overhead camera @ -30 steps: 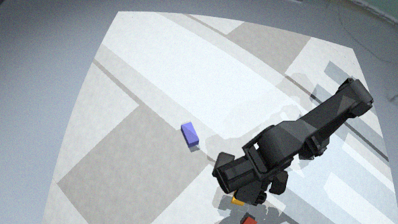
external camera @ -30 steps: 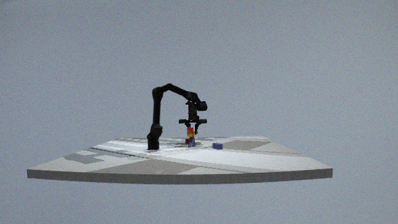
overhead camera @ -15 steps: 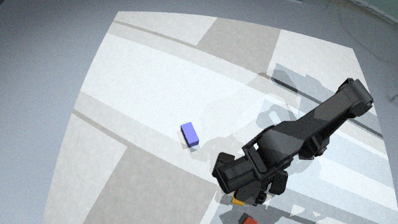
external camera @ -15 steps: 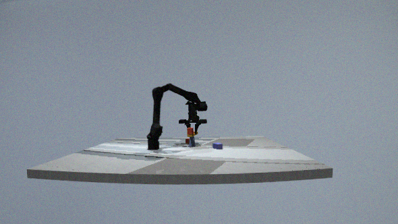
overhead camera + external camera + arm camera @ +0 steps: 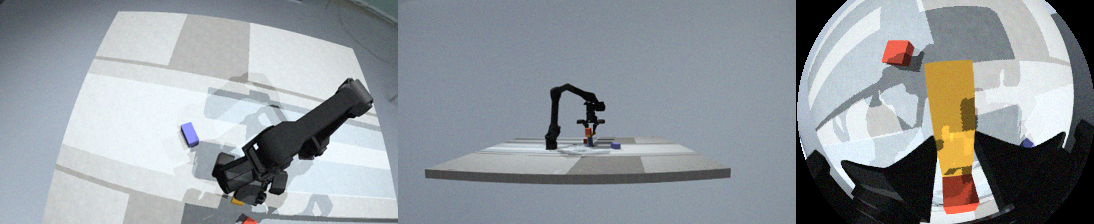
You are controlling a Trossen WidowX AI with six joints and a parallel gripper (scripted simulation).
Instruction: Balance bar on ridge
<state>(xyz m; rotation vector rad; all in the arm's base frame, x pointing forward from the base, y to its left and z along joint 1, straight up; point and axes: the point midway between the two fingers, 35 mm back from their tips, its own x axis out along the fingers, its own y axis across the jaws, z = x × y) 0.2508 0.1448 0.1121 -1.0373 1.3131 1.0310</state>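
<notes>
My gripper tip is now 11 cm to the right of the red block, 6 cm above it and 4 cm past it. The rest, counted from my gripper tip: purple block (16 cm to the right, 16 cm ahead, 6 cm below).
</notes>
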